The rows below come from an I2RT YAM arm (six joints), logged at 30 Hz.
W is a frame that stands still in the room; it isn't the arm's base.
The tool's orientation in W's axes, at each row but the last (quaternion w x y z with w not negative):
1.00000 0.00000 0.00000 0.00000
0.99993 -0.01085 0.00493 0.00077
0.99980 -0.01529 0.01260 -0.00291
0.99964 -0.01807 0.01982 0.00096
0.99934 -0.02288 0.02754 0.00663
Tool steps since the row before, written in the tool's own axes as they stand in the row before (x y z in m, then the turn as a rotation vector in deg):
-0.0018 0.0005 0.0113 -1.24 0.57 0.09
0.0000 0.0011 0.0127 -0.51 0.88 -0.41
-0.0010 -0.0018 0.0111 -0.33 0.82 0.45
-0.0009 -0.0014 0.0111 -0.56 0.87 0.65
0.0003 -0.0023 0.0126 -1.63 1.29 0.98
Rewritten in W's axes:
-0.0018 0.0005 0.0113 -1.24 0.57 0.09
0.0001 0.0014 0.0127 -0.52 0.87 -0.42
-0.0007 -0.0015 0.0112 -0.31 0.84 0.43
-0.0005 -0.0010 0.0112 -0.54 0.89 0.64
0.0010 -0.0017 0.0127 -1.59 1.31 1.01

